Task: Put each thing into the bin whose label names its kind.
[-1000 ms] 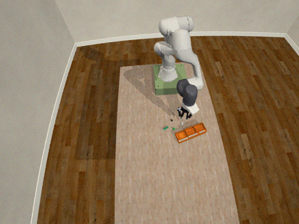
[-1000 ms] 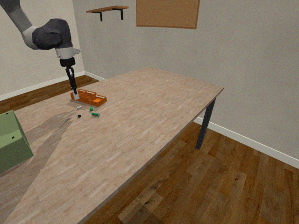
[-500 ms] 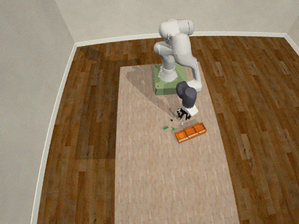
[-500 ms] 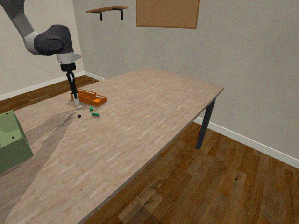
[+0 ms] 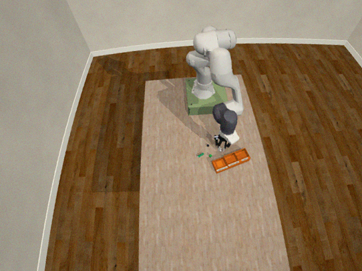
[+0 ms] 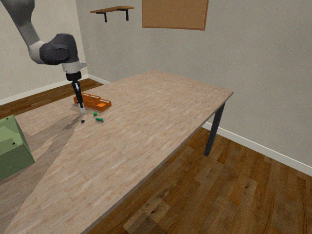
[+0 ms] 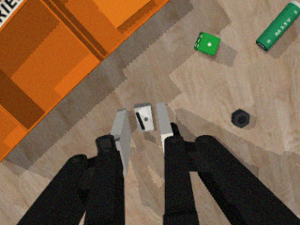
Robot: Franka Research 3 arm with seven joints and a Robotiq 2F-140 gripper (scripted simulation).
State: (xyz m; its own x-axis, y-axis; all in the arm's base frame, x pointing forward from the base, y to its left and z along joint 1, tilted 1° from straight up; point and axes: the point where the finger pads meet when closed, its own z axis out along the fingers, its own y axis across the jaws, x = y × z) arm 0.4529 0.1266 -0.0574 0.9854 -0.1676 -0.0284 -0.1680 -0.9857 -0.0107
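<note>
The white piece lies 40 mm below my hand. Also, from my hand: labelled bins (90 mm ahead, 60 mm to the left, 20 mm below); then small green cube (50 mm ahead, 70 mm to the right, 40 mm below); then small black piece (40 mm behind, 90 mm to the right, 40 mm below).
</note>
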